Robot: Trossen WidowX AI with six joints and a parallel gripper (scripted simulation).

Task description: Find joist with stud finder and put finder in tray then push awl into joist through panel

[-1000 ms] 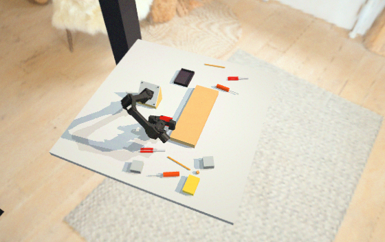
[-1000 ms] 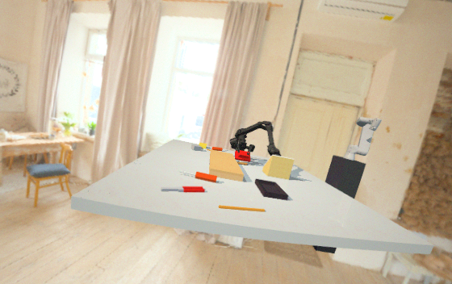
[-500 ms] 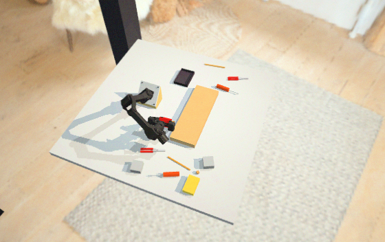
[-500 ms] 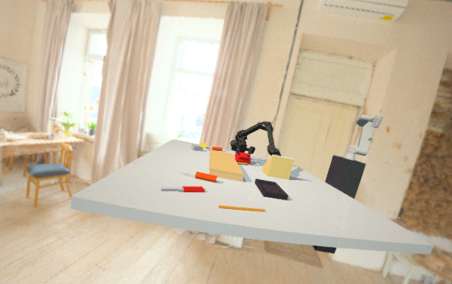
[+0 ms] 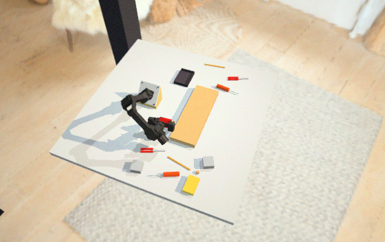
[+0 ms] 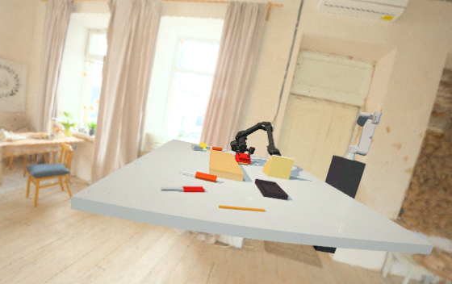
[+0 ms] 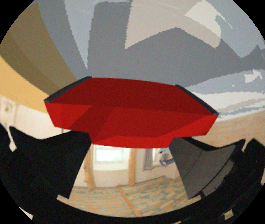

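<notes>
The stud finder is 1 cm behind my gripper tip and 1 cm below it. The rest, counted from my gripper tip: dark tray (10 cm behind, 47 cm to the left, 5 cm below); then yellow block (37 cm ahead, 33 cm to the right, 5 cm below).
</notes>
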